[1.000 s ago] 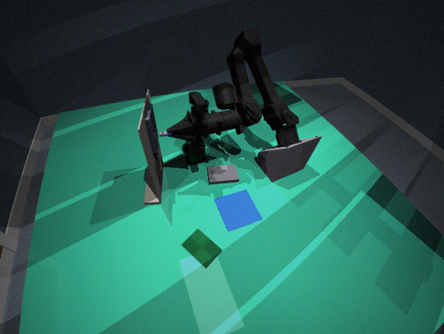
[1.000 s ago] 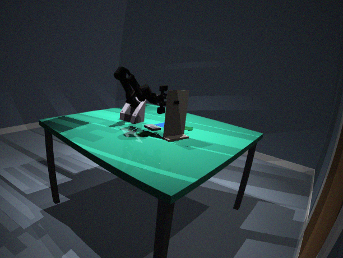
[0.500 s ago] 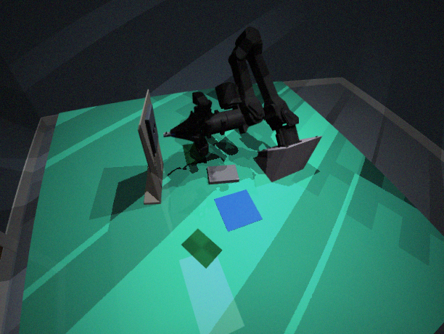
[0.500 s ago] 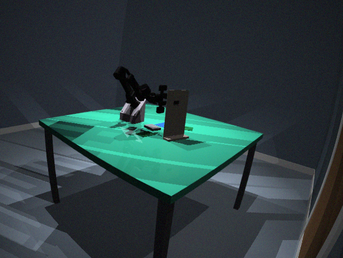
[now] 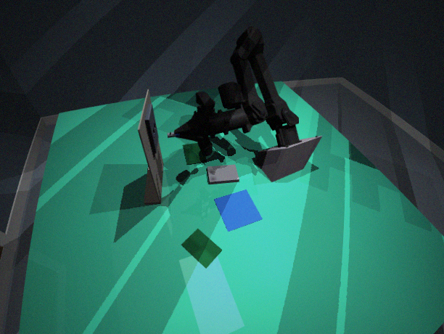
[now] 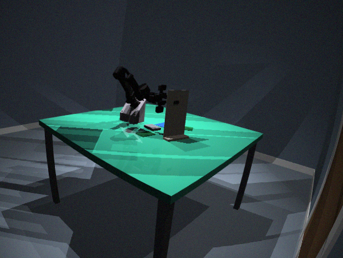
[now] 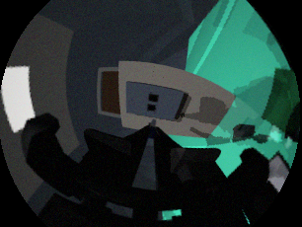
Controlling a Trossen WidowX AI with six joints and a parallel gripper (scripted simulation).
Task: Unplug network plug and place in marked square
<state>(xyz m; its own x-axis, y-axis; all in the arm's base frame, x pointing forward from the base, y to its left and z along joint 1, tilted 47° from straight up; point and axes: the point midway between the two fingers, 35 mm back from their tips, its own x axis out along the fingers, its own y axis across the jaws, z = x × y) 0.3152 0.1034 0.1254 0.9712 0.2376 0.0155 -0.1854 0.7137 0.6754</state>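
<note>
Now: the blue marked square 160 mm behind my gripper tip, 140 mm to the left of it and 220 mm below it. The rest, counted from my gripper tip: upright panel: 70 mm ahead, 20 mm to the right, 80 mm below; flat grey plate: 150 mm behind, 210 mm below.
</note>
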